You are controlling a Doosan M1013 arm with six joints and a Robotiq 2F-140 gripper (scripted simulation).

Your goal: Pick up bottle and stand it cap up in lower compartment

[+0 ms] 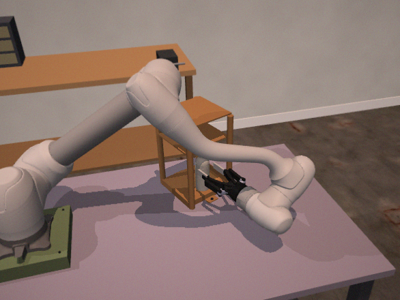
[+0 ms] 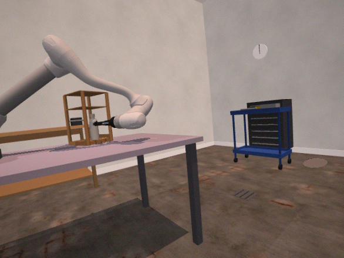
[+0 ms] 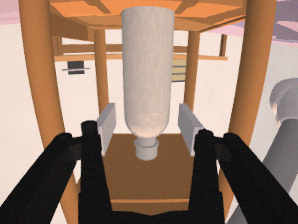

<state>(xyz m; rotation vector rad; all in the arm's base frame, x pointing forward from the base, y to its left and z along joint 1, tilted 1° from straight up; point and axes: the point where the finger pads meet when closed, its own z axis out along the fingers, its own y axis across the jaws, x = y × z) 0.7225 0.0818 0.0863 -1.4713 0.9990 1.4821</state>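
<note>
Right now the bottle is 2 cm behind my hand, 5 cm to the left of it and 1 cm above it. Also, from my hand: wooden shelving unit: 4 cm behind, 10 cm to the left, 5 cm above.
</note>
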